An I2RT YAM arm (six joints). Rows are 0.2 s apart.
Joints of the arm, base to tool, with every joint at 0 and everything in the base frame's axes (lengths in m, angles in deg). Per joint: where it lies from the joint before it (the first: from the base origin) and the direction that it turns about. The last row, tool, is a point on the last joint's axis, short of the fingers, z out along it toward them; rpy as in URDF.
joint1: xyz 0 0 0.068 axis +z
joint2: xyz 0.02 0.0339 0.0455 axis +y
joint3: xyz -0.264 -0.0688 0 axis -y
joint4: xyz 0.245 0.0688 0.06 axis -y
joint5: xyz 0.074 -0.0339 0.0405 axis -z
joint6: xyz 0.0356 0 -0.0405 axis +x
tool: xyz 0 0 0 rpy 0 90 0
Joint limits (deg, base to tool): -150..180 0..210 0..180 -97..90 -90..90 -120..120
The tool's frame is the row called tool.
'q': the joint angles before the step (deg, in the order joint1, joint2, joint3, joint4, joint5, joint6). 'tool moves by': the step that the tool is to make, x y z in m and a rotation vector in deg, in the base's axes. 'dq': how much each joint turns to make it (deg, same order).
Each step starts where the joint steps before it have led.
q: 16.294 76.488 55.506 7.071 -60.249 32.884
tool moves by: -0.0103 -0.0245 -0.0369 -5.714 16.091 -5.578
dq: -4.087 -1.454 -3.217 -16.663 2.011 -1.661
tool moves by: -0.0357 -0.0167 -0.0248 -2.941 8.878 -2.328
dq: -2.015 -6.677 -7.007 -10.100 0.958 -1.360
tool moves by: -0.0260 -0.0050 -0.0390 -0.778 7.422 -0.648
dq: -0.086 -3.194 -9.275 -0.147 0.002 1.444
